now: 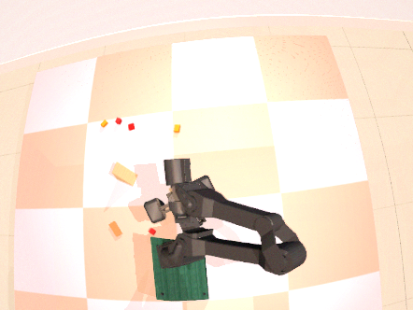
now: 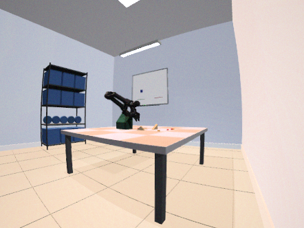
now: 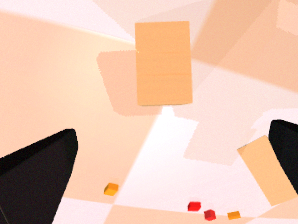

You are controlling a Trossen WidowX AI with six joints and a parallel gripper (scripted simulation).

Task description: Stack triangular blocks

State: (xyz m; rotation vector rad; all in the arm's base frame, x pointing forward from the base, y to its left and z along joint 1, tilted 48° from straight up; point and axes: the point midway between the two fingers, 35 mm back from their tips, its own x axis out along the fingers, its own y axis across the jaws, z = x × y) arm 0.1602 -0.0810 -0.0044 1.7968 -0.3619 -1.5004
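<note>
Right now the triangular block is 3 cm ahead of my gripper tip, 1 cm to the left of it and 8 cm below it.
</note>
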